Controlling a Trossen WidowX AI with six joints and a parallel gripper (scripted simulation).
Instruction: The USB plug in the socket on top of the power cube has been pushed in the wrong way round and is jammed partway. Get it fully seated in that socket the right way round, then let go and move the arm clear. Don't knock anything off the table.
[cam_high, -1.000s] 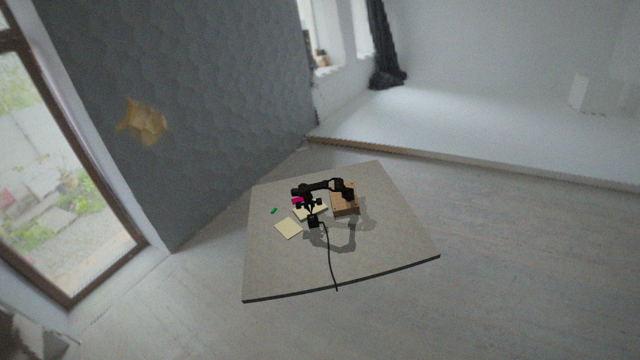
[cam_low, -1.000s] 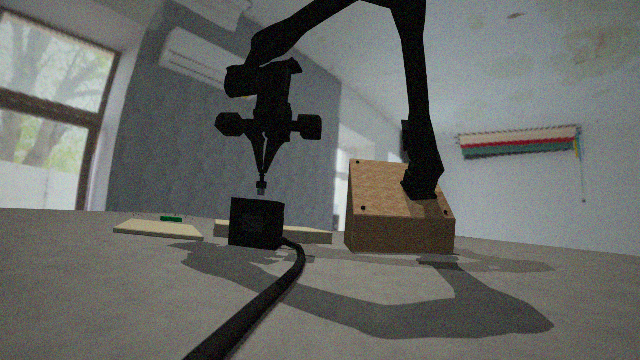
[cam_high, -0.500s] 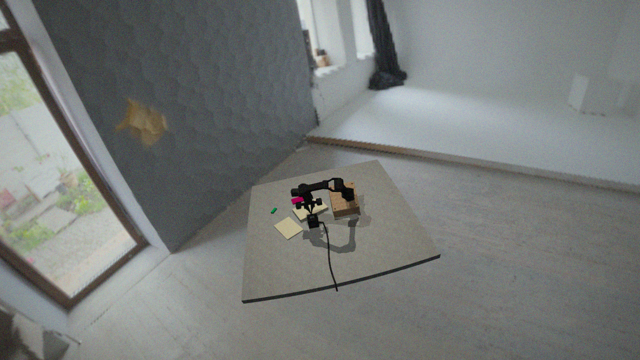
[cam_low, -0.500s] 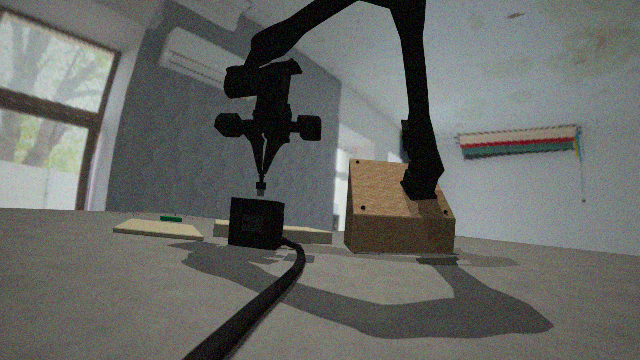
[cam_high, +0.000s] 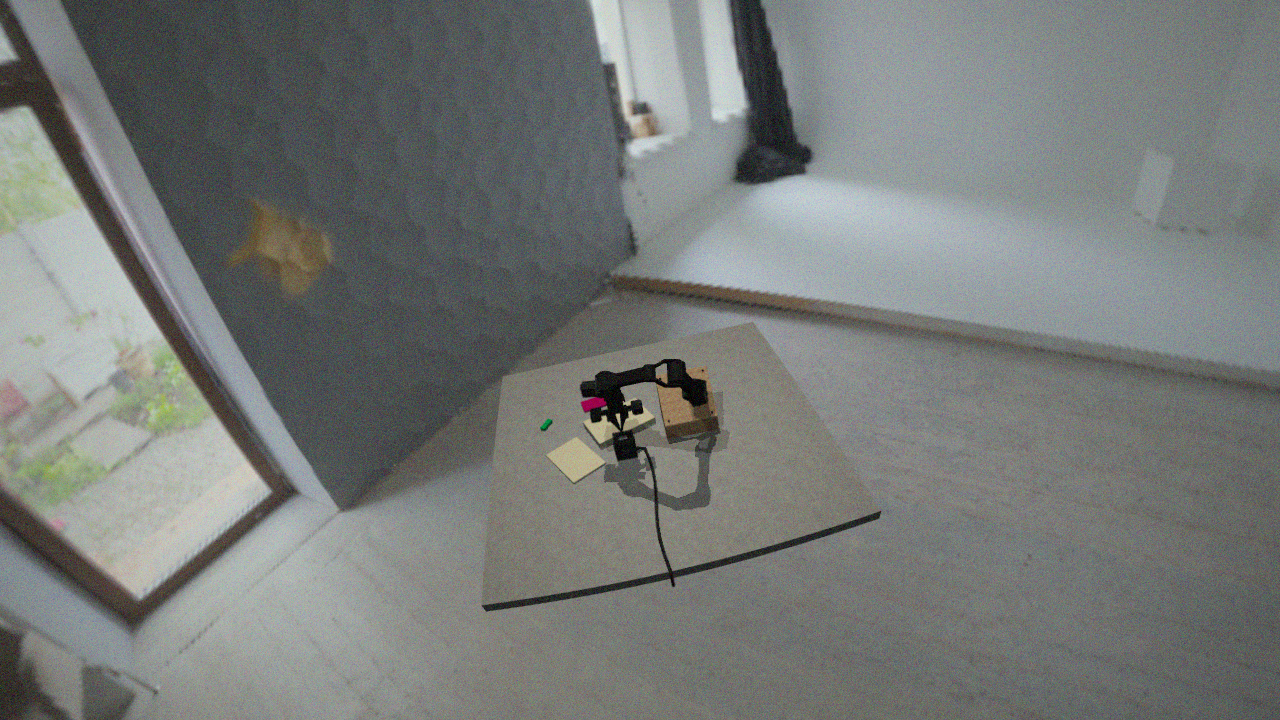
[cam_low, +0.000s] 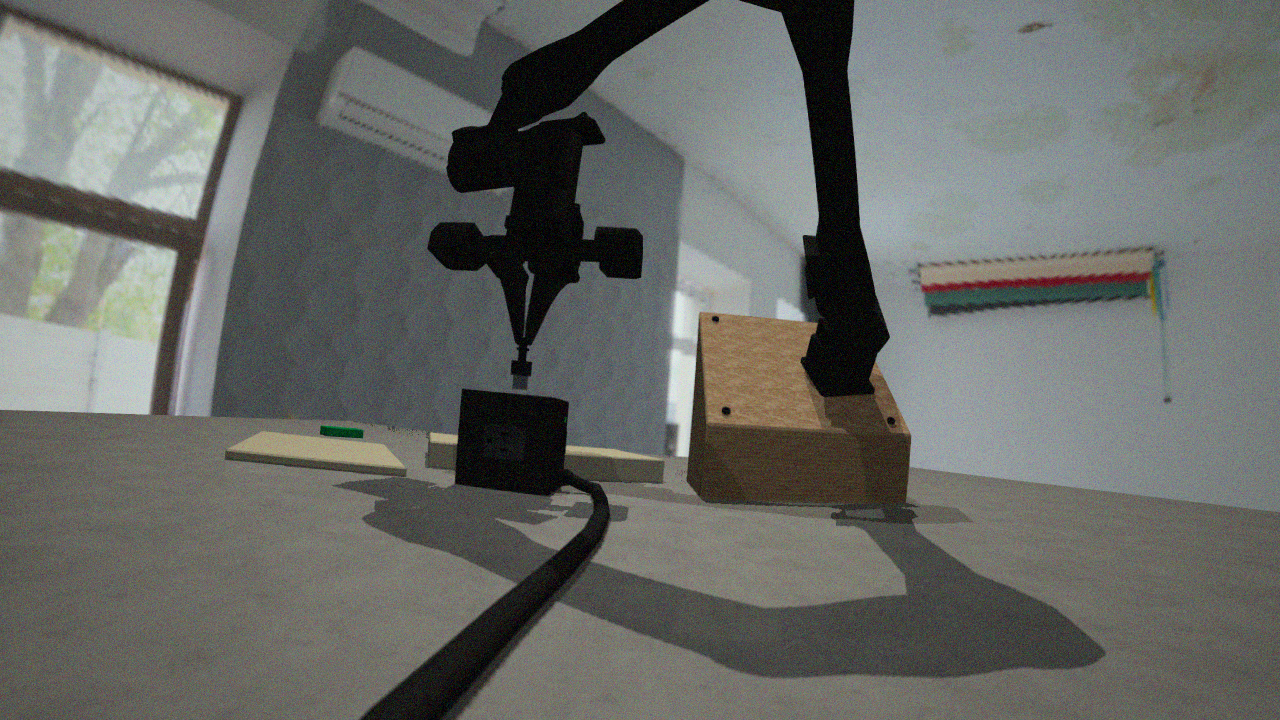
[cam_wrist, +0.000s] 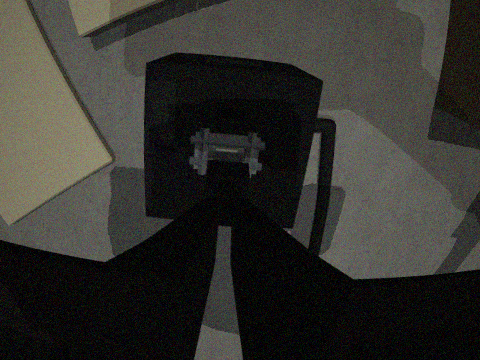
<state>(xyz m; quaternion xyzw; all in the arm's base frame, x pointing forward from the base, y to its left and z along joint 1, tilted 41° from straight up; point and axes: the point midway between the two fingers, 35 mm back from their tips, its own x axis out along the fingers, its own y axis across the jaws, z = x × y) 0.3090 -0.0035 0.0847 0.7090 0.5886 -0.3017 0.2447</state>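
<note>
Right now my gripper tip is 2 cm above the USB plug. Also, from my gripper tip: green block 30 cm to the right, 28 cm ahead, 11 cm below; then pink object 36 cm to the right, 12 cm below, 4 cm ahead.
</note>
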